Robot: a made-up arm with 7 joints.
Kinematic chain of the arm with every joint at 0, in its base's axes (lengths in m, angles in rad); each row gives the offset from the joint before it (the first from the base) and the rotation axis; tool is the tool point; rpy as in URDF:
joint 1: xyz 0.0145 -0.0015 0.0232 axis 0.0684 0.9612 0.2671
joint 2: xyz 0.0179 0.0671 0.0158 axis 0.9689 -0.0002 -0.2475
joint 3: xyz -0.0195 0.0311 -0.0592 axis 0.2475 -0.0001 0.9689
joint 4: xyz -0.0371 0.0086 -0.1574 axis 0.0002 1 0
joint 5: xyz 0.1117 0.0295 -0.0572 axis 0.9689 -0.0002 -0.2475
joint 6: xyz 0.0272 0.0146 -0.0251 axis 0.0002 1 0
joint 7: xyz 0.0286 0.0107 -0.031 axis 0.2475 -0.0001 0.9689
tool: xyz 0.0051 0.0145 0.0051 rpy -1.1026 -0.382 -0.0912
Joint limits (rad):
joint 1: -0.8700..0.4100
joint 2: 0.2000..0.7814
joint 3: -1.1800..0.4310
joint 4: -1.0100..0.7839
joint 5: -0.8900..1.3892
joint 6: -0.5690..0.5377
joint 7: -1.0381..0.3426
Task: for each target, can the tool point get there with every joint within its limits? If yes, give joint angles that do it. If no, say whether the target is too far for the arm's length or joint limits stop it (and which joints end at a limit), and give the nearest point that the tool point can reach.
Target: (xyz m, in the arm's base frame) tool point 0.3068 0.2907 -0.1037
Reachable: yes | joints -0.6636 0.5049 -0.0022 0.5617 1.1808 0.2907 -0.1677
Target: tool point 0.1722 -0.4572 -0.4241
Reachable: no: too far | nearest point 0.1605 -0.0496 -0.2422 | short by 0.447 m
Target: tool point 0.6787 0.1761 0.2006
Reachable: no: too far | nearest point 0.3474 0.2029 0.0357 | short by 0.371 m
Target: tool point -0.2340 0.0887 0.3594
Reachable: no: joint limits stop it (at a limit: joint 1, joint 2, joint 3, joint 4, joint 5) | nearest point 0.0757 0.1959 0.1453 | short by 0.392 m
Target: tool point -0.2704 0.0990 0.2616
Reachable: no: joint limits stop it (at a limit: joint 1, joint 2, joint 3, joint 4, joint 5) | nearest point 0.0732 0.1985 0.1419 | short by 0.377 m
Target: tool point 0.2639 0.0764 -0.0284
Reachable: yes | joints -0.6296 0.5832 -0.6736 -0.7704 -0.2993 0.2925 0.1631
